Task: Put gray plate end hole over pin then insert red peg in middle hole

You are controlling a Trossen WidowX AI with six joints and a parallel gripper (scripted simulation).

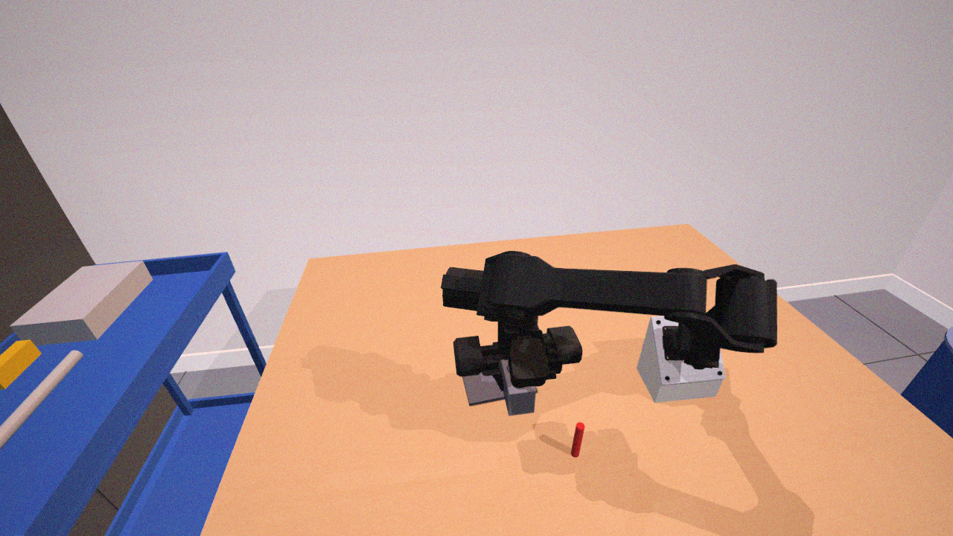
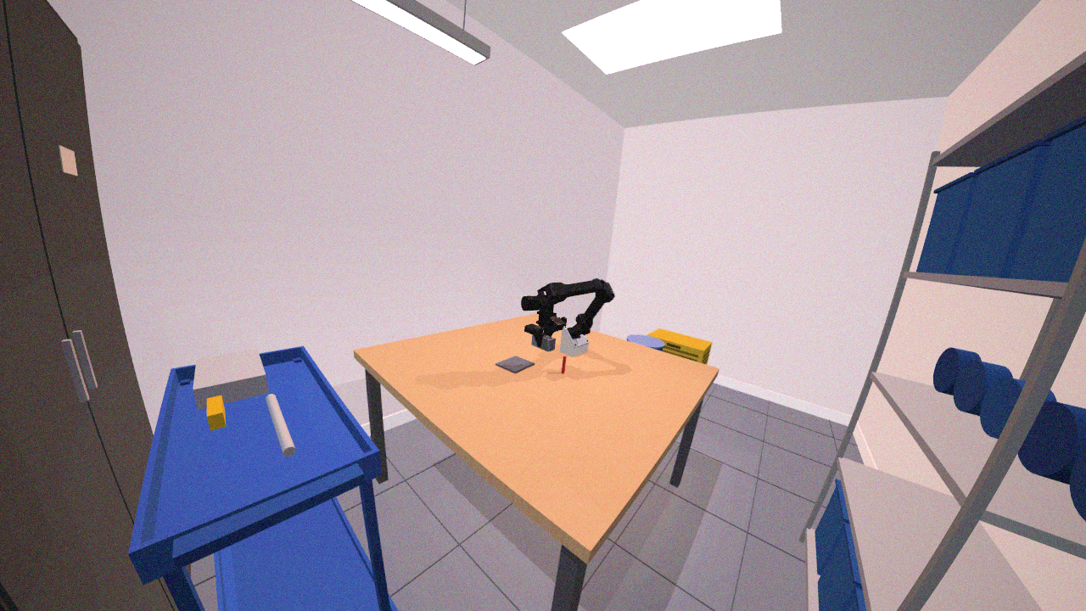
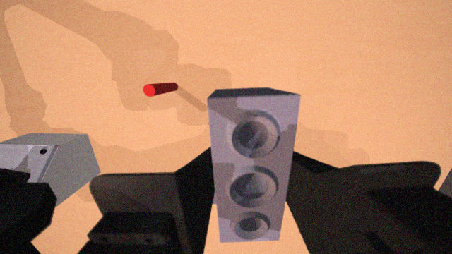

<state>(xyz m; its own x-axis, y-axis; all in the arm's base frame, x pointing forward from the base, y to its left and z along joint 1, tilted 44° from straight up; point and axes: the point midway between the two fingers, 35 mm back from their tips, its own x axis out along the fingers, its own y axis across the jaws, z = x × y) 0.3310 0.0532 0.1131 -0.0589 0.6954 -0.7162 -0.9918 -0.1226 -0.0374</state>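
Right now the dark flat base is 130 mm to the right of my gripper tip, 130 mm below it and 20 mm ahead of it. The rest, counted from my gripper tip: gray plate (30 mm above); red peg (100 mm below, 100 mm behind, 40 mm to the left).
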